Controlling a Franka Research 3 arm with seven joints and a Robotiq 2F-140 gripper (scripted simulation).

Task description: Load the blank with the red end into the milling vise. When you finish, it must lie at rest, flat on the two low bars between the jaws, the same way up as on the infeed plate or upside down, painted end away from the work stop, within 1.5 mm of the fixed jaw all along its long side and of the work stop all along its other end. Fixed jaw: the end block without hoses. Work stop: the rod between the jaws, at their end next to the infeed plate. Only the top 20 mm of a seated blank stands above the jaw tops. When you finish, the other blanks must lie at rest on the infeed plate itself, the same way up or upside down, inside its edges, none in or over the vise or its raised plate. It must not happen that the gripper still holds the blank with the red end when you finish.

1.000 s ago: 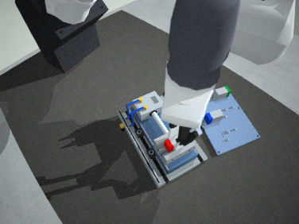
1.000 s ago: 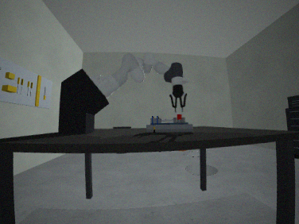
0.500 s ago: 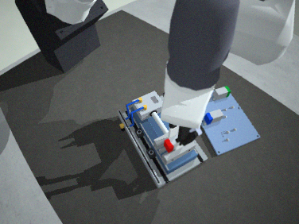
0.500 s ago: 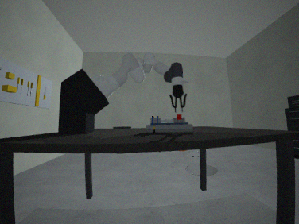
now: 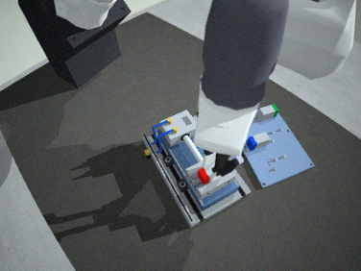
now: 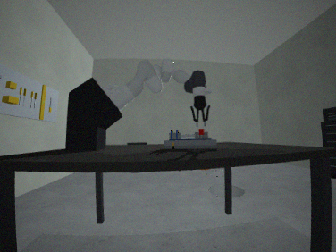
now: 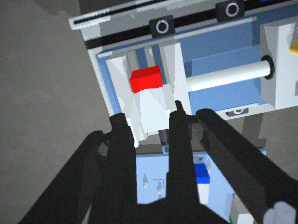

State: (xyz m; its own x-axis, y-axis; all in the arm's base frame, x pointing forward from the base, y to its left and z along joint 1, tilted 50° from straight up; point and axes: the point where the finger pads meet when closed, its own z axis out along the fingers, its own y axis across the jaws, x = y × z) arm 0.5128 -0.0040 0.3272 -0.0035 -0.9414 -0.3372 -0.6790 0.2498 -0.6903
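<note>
Now: hand 4 cm above the red-ended blank. Round my hand: screw rod (9 cm behind, 6 cm below); then blue-ended blank (20 cm to the left, 11 cm below, 4 cm behind); then work stop rod (5 cm to the left, 4 cm below).
</note>
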